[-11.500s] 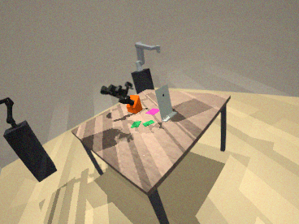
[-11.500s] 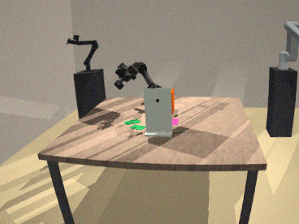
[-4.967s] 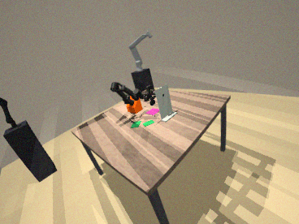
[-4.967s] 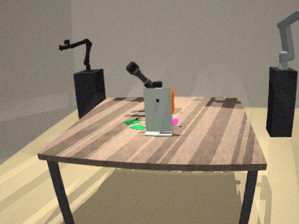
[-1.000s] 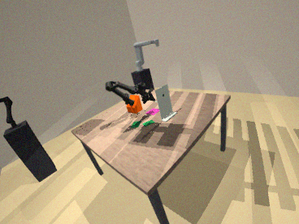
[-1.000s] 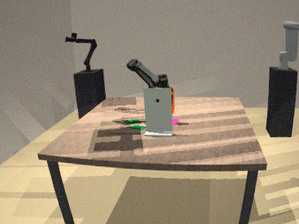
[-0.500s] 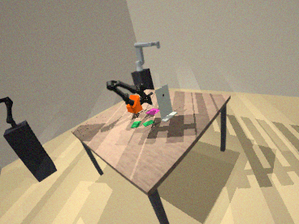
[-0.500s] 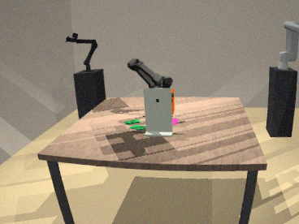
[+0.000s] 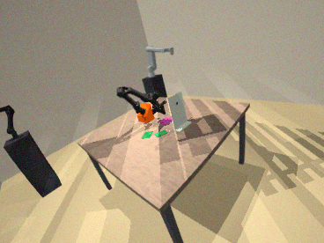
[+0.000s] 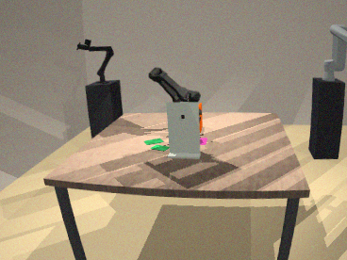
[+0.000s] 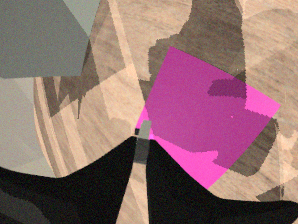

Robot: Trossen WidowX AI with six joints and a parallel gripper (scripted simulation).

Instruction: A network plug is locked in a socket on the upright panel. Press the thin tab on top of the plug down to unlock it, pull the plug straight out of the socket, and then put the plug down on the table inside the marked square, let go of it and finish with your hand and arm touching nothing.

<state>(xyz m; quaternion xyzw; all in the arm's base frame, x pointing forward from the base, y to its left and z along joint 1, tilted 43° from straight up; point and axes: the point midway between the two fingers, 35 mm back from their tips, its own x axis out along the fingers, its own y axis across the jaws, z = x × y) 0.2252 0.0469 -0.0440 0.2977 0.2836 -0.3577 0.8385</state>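
Right now the magenta square is 1 cm behind my gripper tip and 7 cm below it. Round my gripper tip: pale plug (right at my gripper tip); then upright panel (22 cm ahead, 4 cm to the right, 6 cm above).
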